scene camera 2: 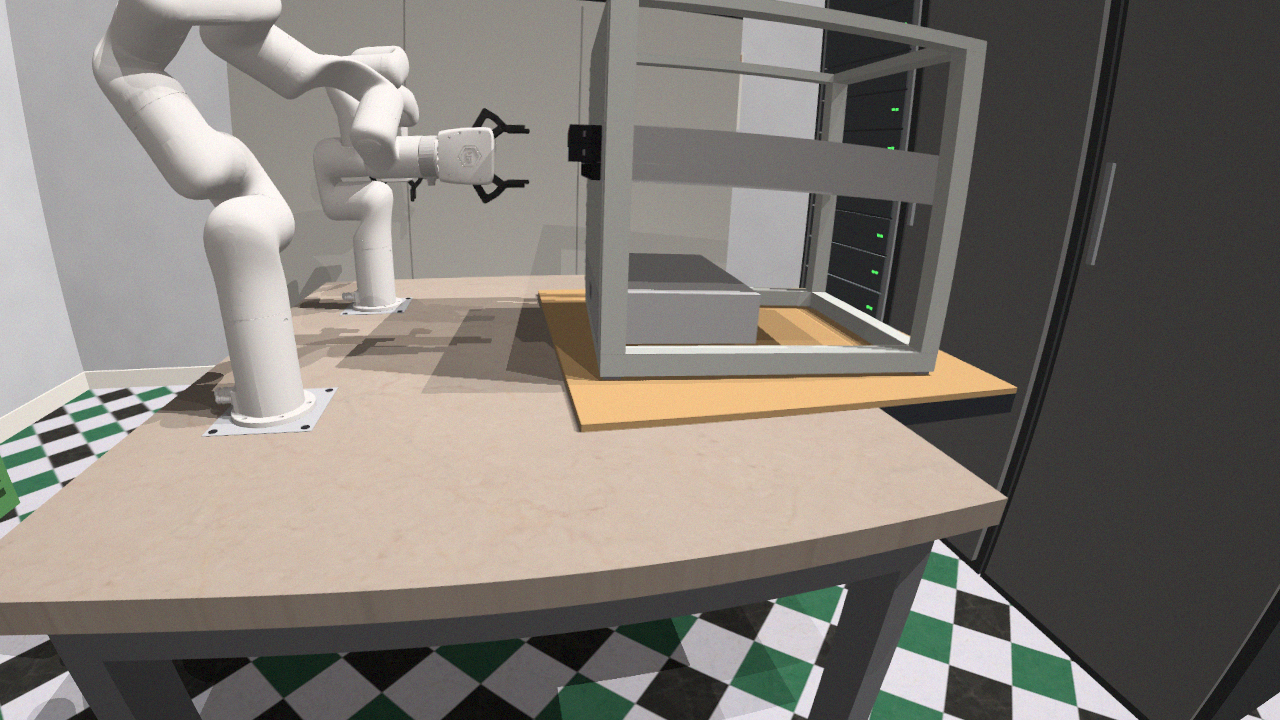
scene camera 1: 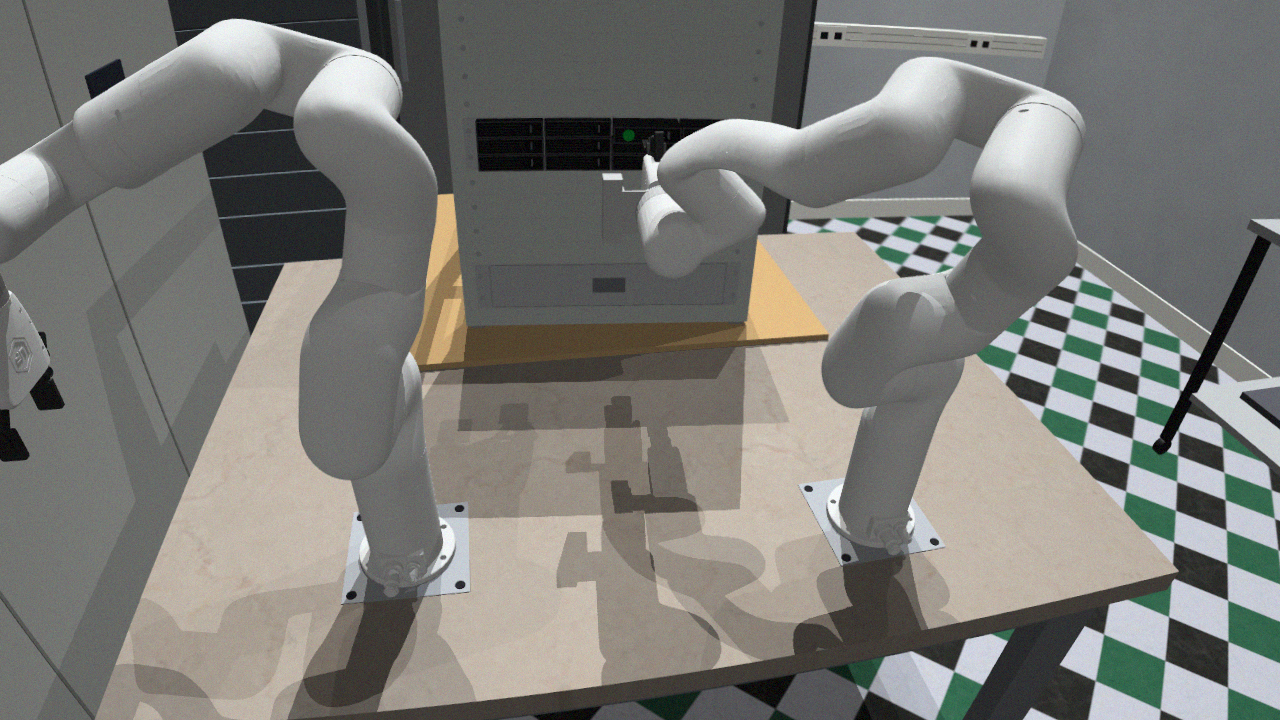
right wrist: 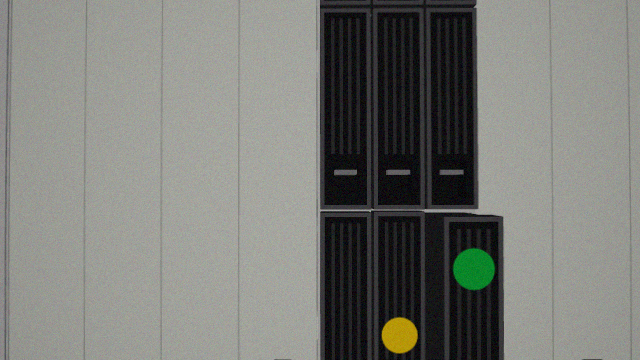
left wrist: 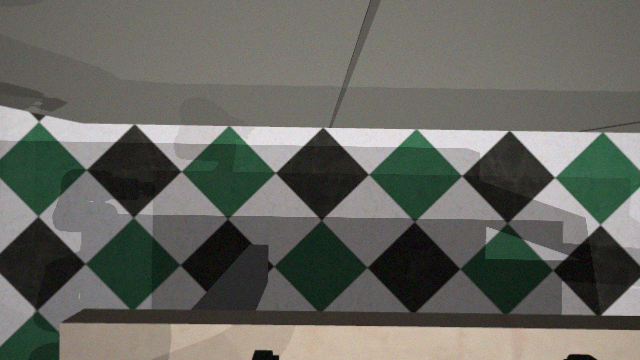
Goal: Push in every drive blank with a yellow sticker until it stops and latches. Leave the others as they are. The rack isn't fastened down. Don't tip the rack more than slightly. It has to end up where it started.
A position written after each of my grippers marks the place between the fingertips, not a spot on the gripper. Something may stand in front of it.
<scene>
I see my left gripper (scene camera 1: 35, 432), my right gripper (scene camera 2: 529, 156), a grey rack (scene camera 2: 643, 298), a green-stickered blank (scene camera 1: 625, 130) and an orange board (scene camera 2: 635, 402).
The grey rack also shows in scene camera 1 (scene camera 1: 530, 244) and in the right wrist view (right wrist: 165, 165). The green-stickered blank is seen too in the right wrist view (right wrist: 464, 253). My right gripper shows as well in scene camera 1 (scene camera 1: 651, 170). The left wrist view does not show the grey rack: it is out of frame. The left wrist view misses the green-stickered blank: it is out of frame.
</scene>
